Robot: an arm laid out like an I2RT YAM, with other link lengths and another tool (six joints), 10 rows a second.
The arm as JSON. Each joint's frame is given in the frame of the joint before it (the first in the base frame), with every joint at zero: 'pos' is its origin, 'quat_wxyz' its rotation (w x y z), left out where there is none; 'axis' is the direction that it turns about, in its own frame. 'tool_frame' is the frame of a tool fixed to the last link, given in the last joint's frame.
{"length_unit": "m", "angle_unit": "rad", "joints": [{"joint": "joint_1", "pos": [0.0, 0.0, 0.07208], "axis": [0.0, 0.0, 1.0]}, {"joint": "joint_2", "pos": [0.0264, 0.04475, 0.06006], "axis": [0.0, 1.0, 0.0]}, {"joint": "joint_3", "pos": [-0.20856, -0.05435, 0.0], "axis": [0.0, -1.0, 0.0]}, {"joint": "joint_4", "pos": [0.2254, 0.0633, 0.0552], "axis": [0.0, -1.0, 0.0]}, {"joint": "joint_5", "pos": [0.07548, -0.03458, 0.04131], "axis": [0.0, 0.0, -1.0]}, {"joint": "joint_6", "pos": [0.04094, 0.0, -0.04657], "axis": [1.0, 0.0, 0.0]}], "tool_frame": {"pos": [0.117, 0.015, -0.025], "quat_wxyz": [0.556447, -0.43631, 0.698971, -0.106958]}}
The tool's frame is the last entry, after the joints.
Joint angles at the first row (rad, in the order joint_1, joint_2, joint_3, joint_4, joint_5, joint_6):
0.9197, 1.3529, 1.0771, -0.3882, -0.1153, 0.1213
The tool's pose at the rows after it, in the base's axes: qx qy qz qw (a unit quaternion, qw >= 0); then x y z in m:
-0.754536, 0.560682, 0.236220, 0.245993, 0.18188, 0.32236, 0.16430
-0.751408, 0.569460, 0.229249, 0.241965, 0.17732, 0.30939, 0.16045
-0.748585, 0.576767, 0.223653, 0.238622, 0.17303, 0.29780, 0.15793
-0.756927, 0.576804, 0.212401, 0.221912, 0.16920, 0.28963, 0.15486
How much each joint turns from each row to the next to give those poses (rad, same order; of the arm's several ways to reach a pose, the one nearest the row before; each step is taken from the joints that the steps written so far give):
-0.0009, -0.0527, -0.0315, -0.0246, 0.0241, -0.0147
-0.0044, -0.0581, -0.0488, -0.0222, 0.0171, 0.0007
-0.0047, -0.0537, -0.0393, -0.0251, 0.0134, 0.0005
0.0000, -0.0142, 0.0027, -0.0509, 0.0085, -0.0280

